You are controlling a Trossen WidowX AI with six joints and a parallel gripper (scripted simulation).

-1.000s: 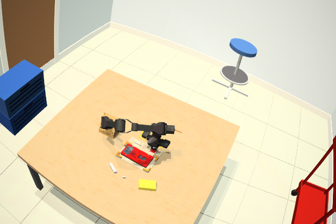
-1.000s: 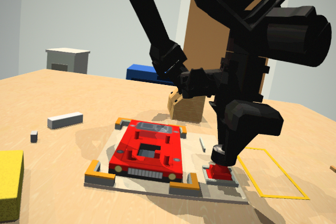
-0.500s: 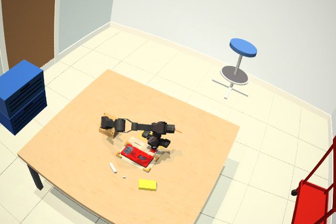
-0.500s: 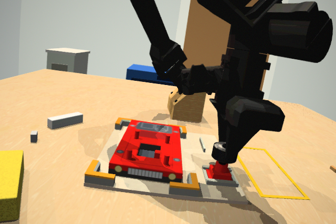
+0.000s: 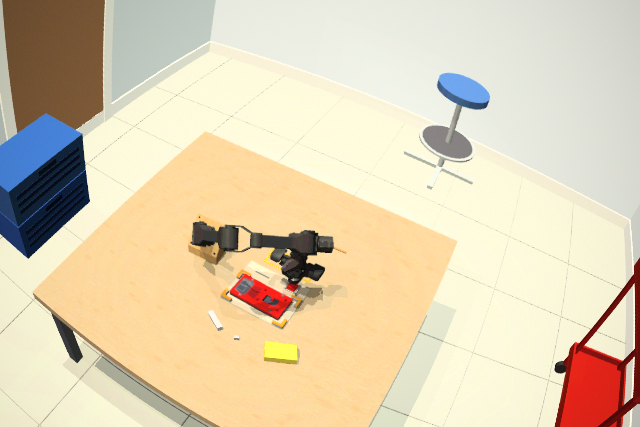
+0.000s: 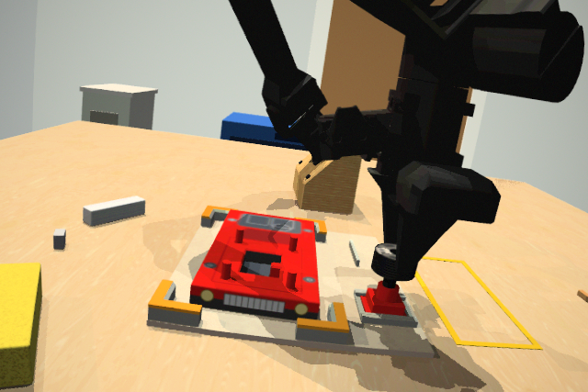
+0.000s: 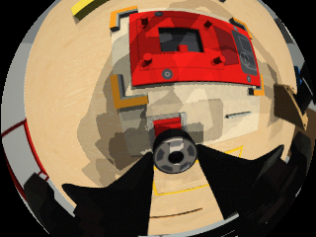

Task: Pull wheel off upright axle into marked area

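The black axle lies 20 mm below my gripper tip. Also, from my gripper tip: yellow block (300 mm to the right, 100 mm ahead, 40 mm below); thin stick (270 mm to the left, 50 mm below, 10 mm ahead); black wheel (right at my gripper tip).
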